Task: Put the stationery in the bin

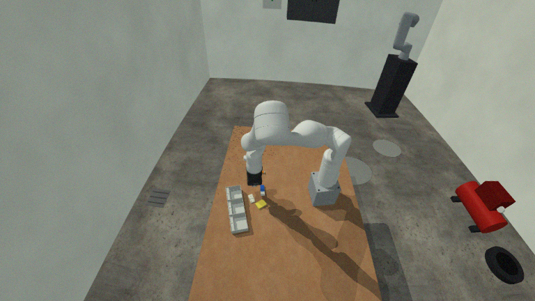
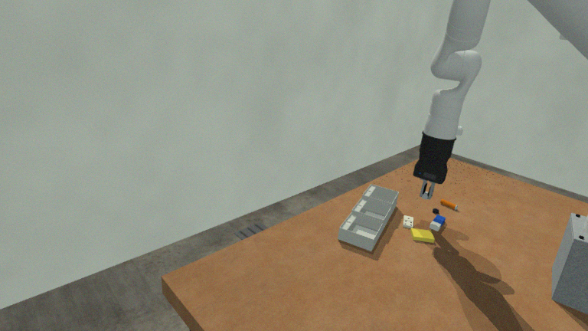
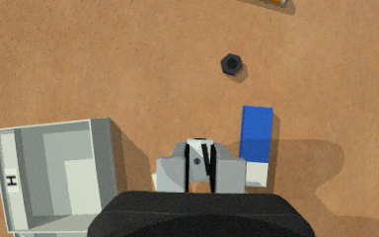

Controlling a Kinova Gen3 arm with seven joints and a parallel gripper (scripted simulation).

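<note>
My hand is 110 mm to the right of the grey three-compartment bin, 100 mm short of it and 60 mm above it. Round my hand: white sharpener (10 mm below); then white domino (80 mm below, 50 mm to the left, 20 mm ahead); then eraser (80 mm below, 50 mm behind).
</note>
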